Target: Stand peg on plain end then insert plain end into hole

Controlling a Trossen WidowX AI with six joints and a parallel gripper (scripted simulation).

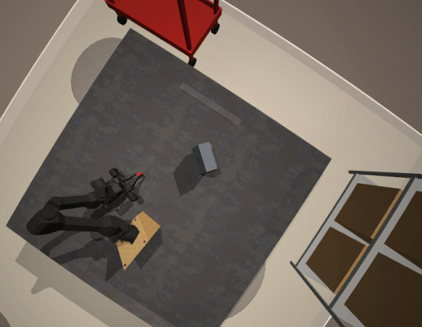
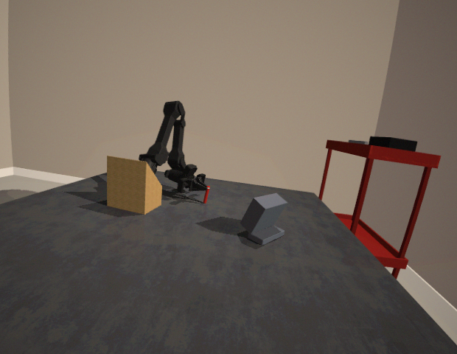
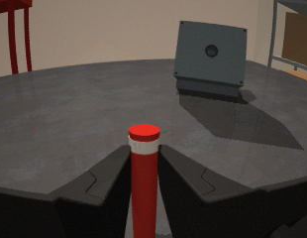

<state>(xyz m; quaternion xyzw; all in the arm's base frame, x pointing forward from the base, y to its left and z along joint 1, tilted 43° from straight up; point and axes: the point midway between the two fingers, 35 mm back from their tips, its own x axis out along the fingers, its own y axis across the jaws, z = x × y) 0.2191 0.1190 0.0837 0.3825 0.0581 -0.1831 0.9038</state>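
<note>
The red peg is 10 mm below my gripper tip. From my gripper tip the other things lie so: grey sloped panel 240 mm to the right, 220 mm ahead, 10 mm above.
</note>
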